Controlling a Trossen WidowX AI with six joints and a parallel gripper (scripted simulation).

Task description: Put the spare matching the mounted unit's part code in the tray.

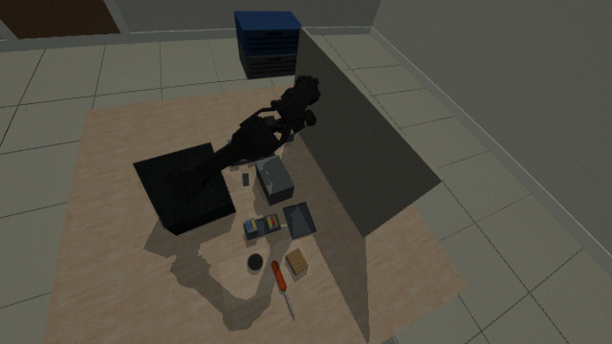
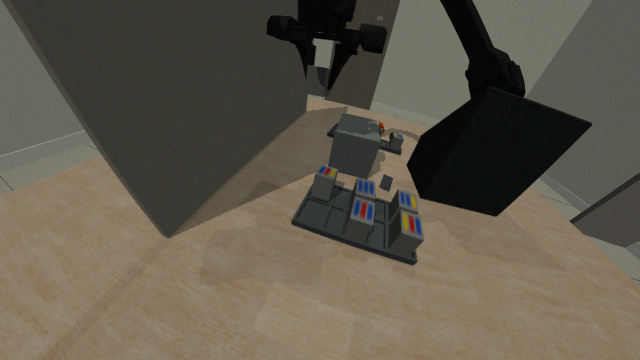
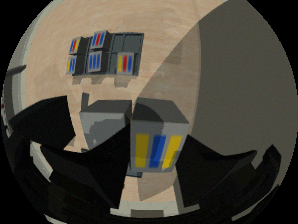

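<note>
The flat dark tray is 27 cm to the right of my gripper tip, 17 cm below it and 8 cm behind it. From my gripper tip the other things lie so: brown block (40 cm to the right, 16 cm below, 16 cm behind); tall grey panel (14 cm ahead, 11 cm to the right, 5 cm above); mounted unit (13 cm below, 10 cm behind, 8 cm to the right).
</note>
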